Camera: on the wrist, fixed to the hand. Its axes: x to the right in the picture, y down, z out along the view.
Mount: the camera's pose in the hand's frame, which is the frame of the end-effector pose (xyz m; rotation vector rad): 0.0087 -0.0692 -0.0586 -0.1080 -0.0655 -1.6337
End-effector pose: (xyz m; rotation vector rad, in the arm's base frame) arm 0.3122 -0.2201 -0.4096 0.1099 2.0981 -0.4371
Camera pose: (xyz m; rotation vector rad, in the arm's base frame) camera 0.2432 -0.2649 -0.3705 -1.7212 1.6954 -1.1874
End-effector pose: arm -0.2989 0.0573 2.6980 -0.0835 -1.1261 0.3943
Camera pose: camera -0.2251 0.0038 2.6981 0.7289 -0.9503 -1.1209
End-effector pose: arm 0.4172 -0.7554 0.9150 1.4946 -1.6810 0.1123
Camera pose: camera 0.5073 -0.7476 0.9257 2.2965 -0.1000 -0.8675
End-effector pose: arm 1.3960 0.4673 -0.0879 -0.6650 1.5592 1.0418
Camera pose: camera 1.4249 0.3849 -0.1139 -1.5242 0.4626 -0.1274
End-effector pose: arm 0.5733 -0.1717 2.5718 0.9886 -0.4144 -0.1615
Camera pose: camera 0.6090 -0.1668 2.4881 0.9991 0.4429 -1.6594
